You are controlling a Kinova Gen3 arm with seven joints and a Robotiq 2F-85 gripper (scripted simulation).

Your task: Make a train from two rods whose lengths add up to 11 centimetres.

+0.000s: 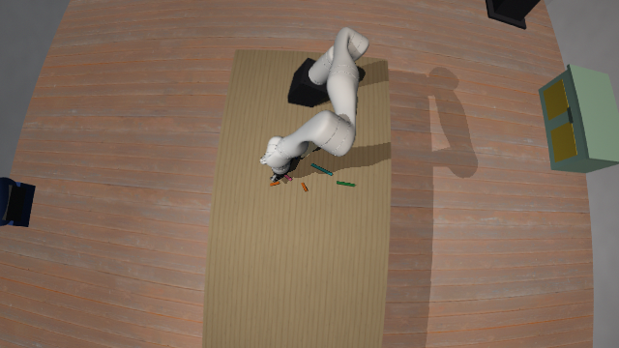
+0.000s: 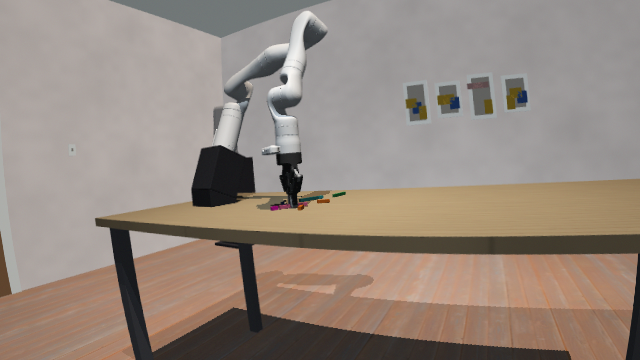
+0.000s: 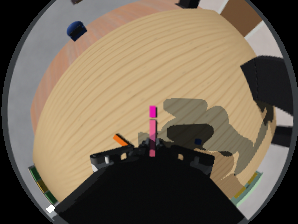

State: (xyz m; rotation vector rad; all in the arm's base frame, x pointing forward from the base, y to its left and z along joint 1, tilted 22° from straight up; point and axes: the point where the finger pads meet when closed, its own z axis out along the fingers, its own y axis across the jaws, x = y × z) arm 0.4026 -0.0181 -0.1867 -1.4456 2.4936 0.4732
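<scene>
Right now the pink rod is 2 cm below my hand. From my hand the other things lie so: magenta rod: 3 cm behind, 5 cm to the right, 2 cm below; then turquoise rod: 5 cm behind, 16 cm to the left, 2 cm below; then blue rod: 8 cm behind, 5 cm to the left, 2 cm below.
</scene>
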